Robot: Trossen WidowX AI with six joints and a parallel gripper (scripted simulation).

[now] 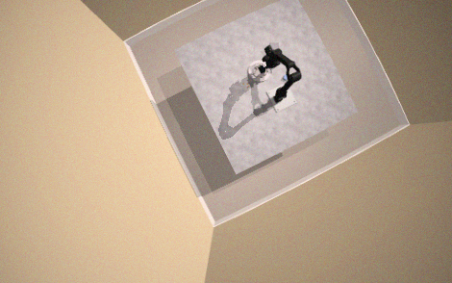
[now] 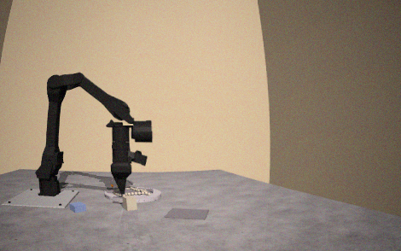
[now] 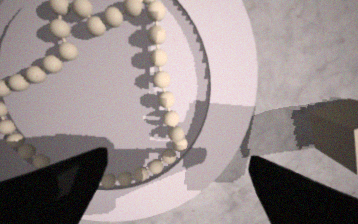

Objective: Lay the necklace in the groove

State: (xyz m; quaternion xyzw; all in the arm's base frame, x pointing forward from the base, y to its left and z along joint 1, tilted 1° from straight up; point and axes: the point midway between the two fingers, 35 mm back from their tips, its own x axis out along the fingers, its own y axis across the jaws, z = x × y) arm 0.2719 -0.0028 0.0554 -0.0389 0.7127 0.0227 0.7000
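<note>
Right now the round bead board is 30 mm ahead of my gripper tip, 60 mm to the left of it and 20 mm below it. Also, from my gripper tip: flat grey plate (180 mm ahead, 170 mm to the right, 30 mm below); then cream cube (30 mm ahead, 110 mm to the right, 10 mm below); then blue block (120 mm behind, 140 mm to the right, 20 mm below).
</note>
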